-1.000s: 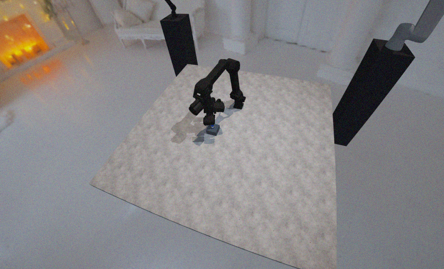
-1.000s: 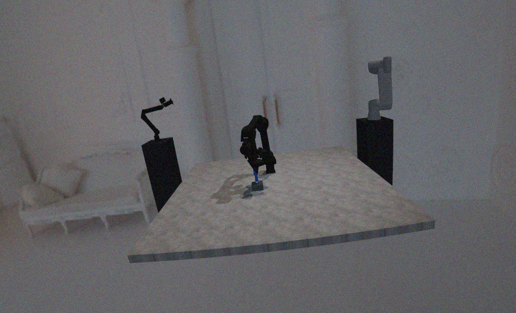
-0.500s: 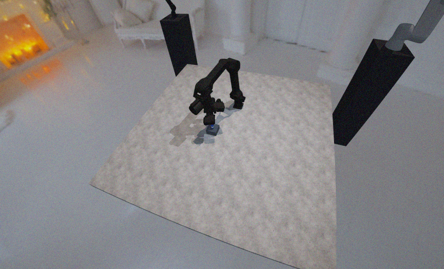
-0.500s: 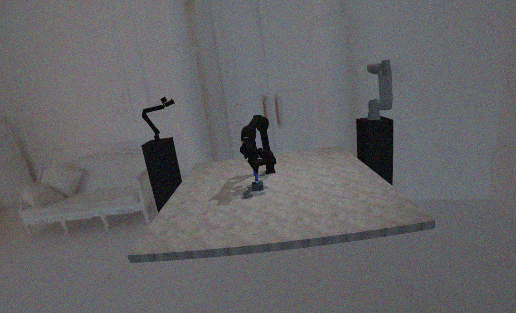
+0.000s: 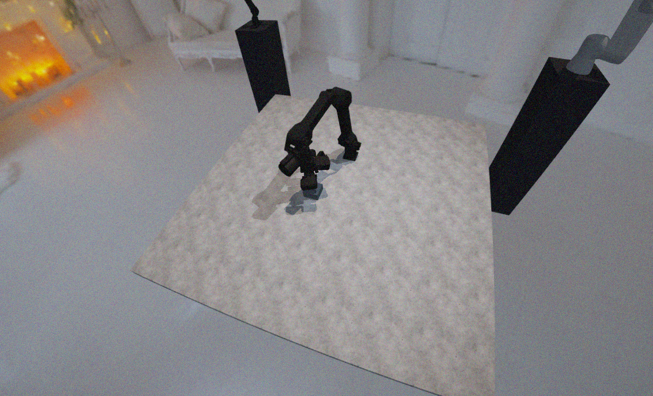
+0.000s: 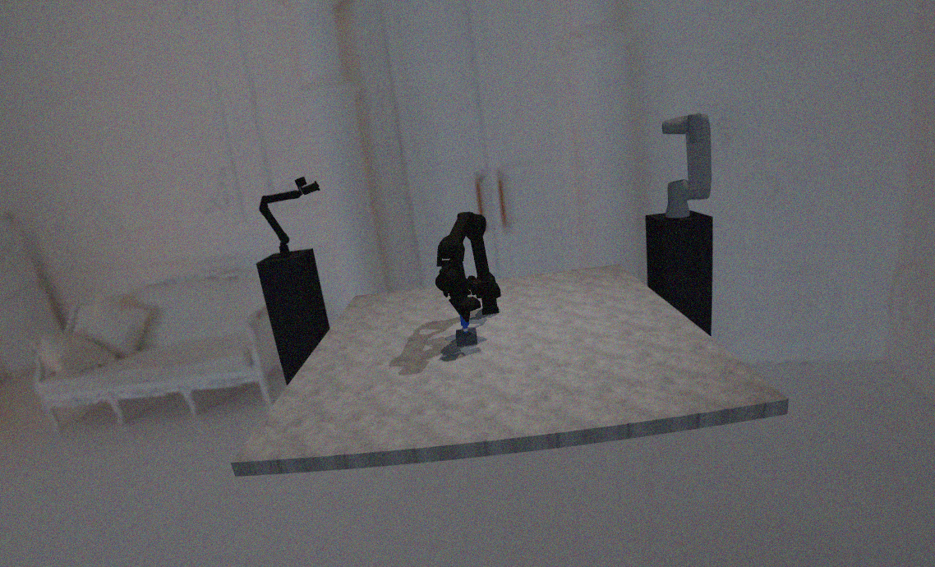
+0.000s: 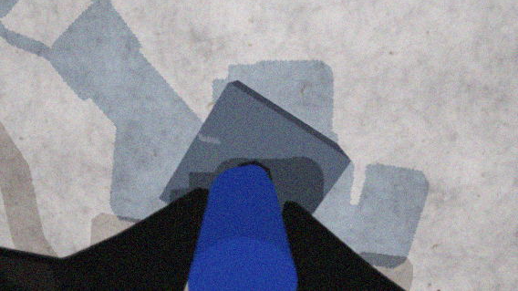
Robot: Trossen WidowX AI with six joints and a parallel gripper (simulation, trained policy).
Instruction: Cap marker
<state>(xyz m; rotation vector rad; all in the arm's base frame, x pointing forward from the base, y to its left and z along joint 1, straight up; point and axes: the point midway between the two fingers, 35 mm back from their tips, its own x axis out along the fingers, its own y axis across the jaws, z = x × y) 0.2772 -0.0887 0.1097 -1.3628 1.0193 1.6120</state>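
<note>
The blue marker is right at my gripper tip. Round my gripper tip: blue cap: 10 mm above; grey holder block: 60 mm below.
</note>
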